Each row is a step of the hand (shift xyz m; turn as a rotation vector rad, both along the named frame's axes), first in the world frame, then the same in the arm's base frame.
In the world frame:
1: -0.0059 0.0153 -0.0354 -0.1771 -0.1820 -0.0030
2: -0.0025 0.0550 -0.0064 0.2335 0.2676 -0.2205
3: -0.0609 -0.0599 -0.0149 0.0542 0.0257 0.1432
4: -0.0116 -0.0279 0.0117 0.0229 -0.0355 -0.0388
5: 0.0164 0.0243 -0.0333 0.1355 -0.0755 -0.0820
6: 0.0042 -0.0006 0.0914 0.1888 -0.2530 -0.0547
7: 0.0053 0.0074 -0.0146 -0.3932 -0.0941 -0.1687
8: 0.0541 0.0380 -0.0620 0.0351 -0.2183 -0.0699
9: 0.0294 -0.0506 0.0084 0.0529 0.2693 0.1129
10: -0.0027 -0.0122 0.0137 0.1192 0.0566 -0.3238
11: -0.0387 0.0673 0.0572 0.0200 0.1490 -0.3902
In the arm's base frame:
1: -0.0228 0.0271 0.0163 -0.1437 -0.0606 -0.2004
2: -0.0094 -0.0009 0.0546 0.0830 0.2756 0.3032
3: -0.0561 -0.0089 -0.0655 0.1125 -0.1042 0.0242
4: -0.0027 -0.0129 -0.0296 0.0048 0.0482 -0.0306
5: -0.0029 0.0346 0.0277 0.0871 0.1419 -0.0554
6: 0.0463 -0.0788 -0.0048 0.1603 0.1595 -0.2270
7: -0.0027 0.0146 0.0087 -0.4181 -0.0218 -0.1290
8: 0.0160 0.0758 0.0470 0.0150 0.0992 -0.2091
9: 0.0337 0.0110 -0.0473 0.0787 -0.1019 0.2674
10: 0.0049 -0.0121 -0.0131 -0.0499 0.3352 0.0863
11: -0.0126 -0.0748 0.0595 -0.1753 0.3394 0.1702

